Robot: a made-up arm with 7 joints.
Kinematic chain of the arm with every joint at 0, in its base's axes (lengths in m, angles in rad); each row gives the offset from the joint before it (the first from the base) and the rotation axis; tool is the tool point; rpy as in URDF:
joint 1: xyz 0 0 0.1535 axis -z
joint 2: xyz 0 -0.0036 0.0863 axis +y
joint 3: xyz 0 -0.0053 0.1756 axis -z
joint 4: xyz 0 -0.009 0.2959 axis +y
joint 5: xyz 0 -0.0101 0.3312 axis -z
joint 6: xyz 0 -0.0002 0.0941 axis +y
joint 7: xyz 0 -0.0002 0.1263 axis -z
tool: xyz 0 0 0 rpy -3.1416 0 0
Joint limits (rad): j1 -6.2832..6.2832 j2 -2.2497..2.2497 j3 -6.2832..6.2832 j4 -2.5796..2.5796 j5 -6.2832..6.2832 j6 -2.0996..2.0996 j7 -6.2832..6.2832
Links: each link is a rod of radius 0.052 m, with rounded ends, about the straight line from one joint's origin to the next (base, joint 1, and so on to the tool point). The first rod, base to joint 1, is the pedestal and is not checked.
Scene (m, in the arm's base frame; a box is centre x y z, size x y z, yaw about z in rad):
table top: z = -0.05
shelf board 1: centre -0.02 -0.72 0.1 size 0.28 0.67 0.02 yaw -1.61
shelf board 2: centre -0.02 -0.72 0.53 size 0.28 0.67 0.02 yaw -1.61
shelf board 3: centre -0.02 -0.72 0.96 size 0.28 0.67 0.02 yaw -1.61
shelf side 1: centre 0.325 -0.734 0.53 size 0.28 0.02 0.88 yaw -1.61
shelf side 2: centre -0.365 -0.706 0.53 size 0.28 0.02 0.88 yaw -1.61
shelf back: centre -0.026 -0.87 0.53 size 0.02 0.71 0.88 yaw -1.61
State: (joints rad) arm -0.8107 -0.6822 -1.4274 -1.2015 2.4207 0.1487 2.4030
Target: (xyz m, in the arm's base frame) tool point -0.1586 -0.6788 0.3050
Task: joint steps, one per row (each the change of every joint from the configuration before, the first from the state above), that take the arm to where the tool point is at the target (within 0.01 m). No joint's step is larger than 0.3 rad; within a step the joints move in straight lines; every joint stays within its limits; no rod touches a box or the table.
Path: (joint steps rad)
1: 0.1387 -0.0937 -0.2577 -0.1811 -0.0064 0.1113 0.0000
2: 0.1387 -0.0937 -0.2578 -0.1811 -0.0063 0.1114 0.0000
3: 0.1387 -0.0937 -0.2577 -0.1811 -0.0064 0.1113 0.0000
4: 0.1748 0.0571 0.2749 -0.1547 0.0201 0.0131 0.0000
5: 0.1748 0.0571 0.2749 -0.1548 0.0201 0.0131 0.0000
6: 0.1749 0.0572 0.2750 -0.1548 0.0200 0.0131 0.0000
7: -0.2191 -0.0484 0.1001 0.1949 -0.0060 -0.1133 0.0000
8: -0.2191 -0.0483 0.1002 0.1950 -0.0060 -0.1133 0.0000
9: -0.2191 -0.0484 0.1001 0.1949 -0.0061 -0.1133 0.0000

